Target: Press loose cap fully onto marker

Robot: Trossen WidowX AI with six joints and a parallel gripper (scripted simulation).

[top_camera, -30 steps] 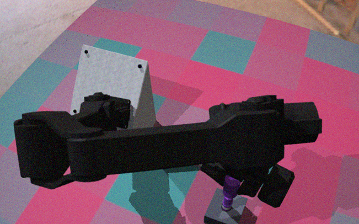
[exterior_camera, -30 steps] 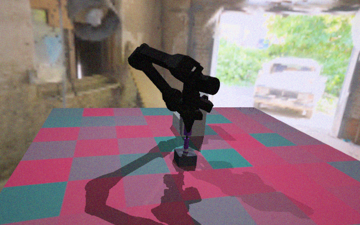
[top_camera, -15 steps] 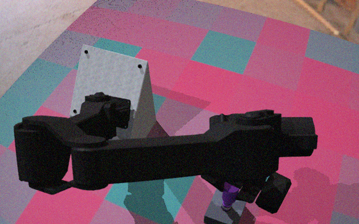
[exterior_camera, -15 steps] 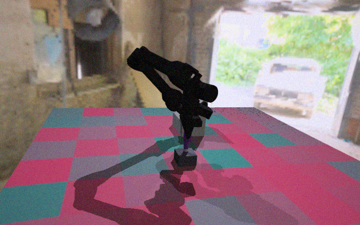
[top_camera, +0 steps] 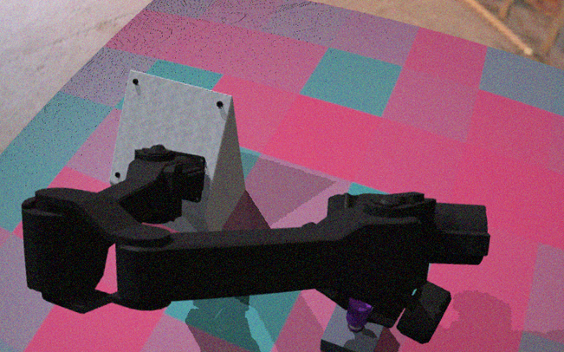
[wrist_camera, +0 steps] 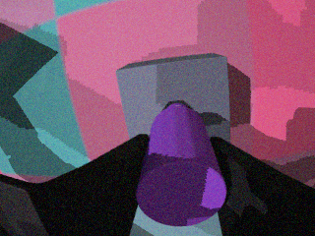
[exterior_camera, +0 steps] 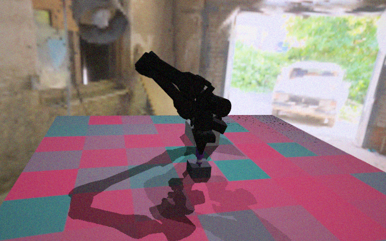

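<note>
Now: the purple cap 1 cm above my gripper tip. Round my gripper tip: dark holder block (6 cm below).
</note>
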